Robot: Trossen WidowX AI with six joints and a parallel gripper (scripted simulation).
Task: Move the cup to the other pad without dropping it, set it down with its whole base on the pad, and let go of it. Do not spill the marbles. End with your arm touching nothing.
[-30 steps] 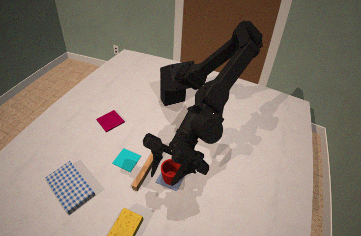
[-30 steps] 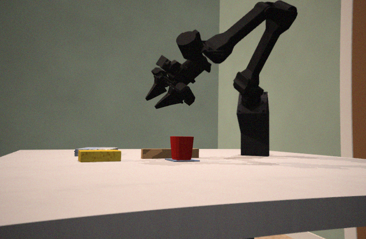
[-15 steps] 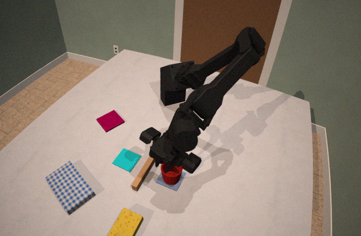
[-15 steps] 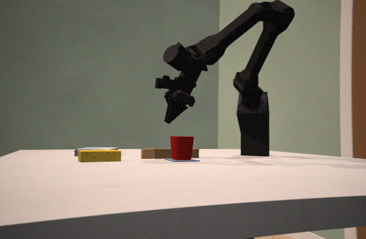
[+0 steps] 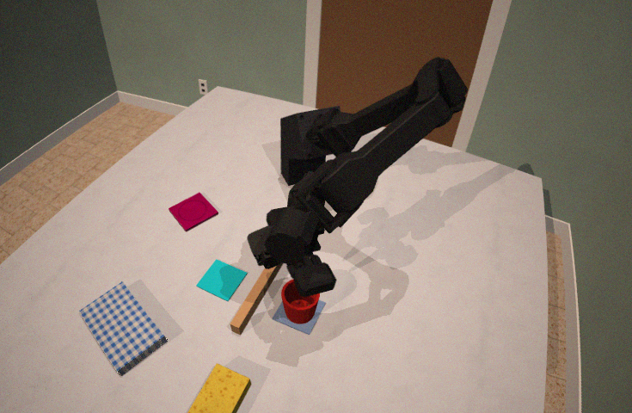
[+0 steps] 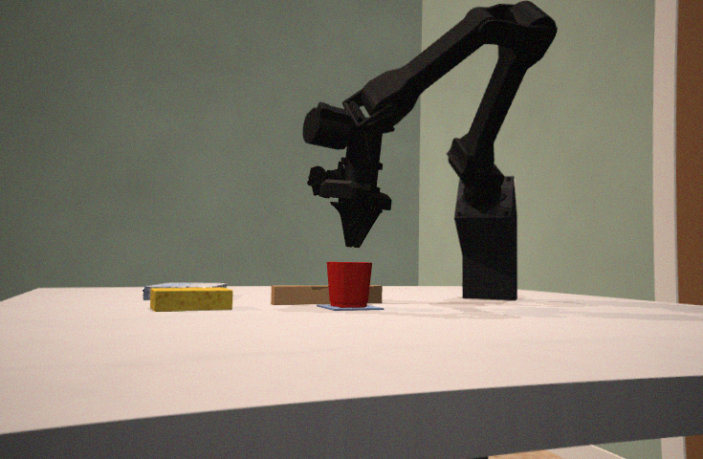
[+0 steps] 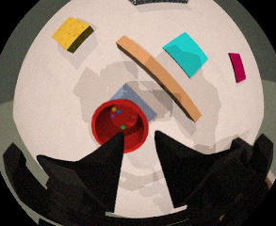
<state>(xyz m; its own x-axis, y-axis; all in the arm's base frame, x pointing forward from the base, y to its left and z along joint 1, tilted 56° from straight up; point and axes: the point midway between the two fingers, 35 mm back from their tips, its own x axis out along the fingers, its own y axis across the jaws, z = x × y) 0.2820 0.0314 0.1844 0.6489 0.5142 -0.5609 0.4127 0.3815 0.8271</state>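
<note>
Now: the red cup 10 mm ahead of my hand, 20 mm to the left of it and 110 mm below it. Also, from my hand: wooden bar 30 mm ahead, 70 mm to the right, 130 mm below.
</note>
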